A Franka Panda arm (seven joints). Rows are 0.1 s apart.
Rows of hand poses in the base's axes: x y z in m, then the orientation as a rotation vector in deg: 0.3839 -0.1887 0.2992 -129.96 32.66 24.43; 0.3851 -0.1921 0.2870 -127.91 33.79 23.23; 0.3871 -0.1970 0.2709 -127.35 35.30 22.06; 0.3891 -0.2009 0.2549 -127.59 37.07 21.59; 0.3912 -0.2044 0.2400 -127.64 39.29 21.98; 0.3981 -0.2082 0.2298 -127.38 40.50 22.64; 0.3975 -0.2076 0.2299 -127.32 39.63 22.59; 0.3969 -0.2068 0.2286 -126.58 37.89 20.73; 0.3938 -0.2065 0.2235 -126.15 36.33 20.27
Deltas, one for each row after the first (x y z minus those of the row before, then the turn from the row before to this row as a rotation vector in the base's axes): 0.0012 -0.0034 -0.0122 1.52 -0.56 -1.74; 0.0020 -0.0049 -0.0161 -0.01 -0.34 -1.54; 0.0020 -0.0039 -0.0160 -0.79 0.31 -1.24; 0.0021 -0.0035 -0.0149 -0.68 1.07 -1.31; 0.0069 -0.0038 -0.0102 -0.07 0.89 -0.66; -0.0006 0.0006 0.0001 0.33 -0.35 0.53; -0.0006 0.0008 -0.0013 1.02 -2.02 0.30; -0.0031 0.0003 -0.0051 0.81 -0.93 0.74
